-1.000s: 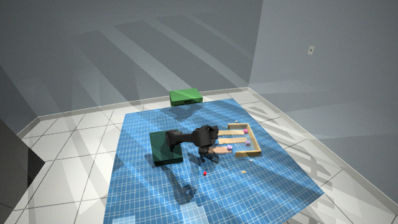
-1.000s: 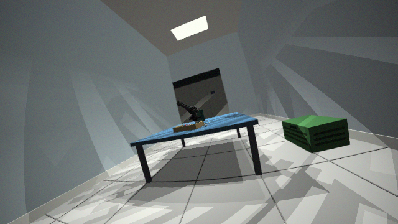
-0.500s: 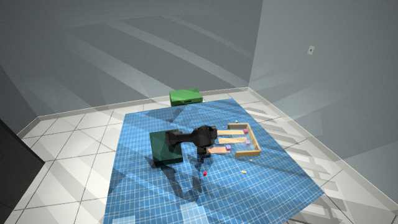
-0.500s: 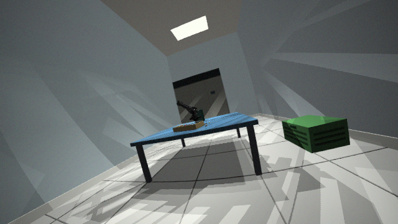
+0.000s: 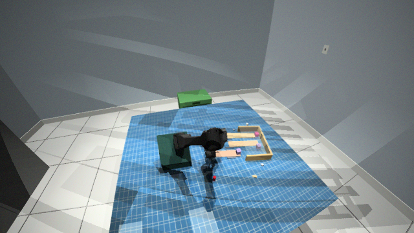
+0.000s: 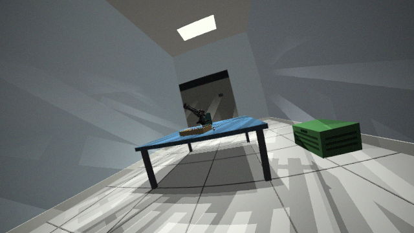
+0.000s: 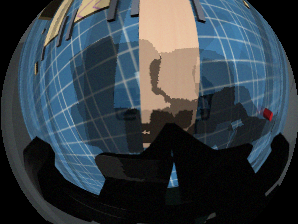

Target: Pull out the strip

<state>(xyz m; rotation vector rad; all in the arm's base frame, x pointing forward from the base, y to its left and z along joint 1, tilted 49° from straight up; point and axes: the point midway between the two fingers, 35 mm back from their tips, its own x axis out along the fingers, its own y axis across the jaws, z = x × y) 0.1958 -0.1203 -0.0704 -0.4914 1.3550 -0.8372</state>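
My gripper tip is now 9 cm short of the tan strip and 2 cm to the left of it. Also, from my gripper tip: red piece: 3 cm behind, 20 cm to the right, 1 cm above.
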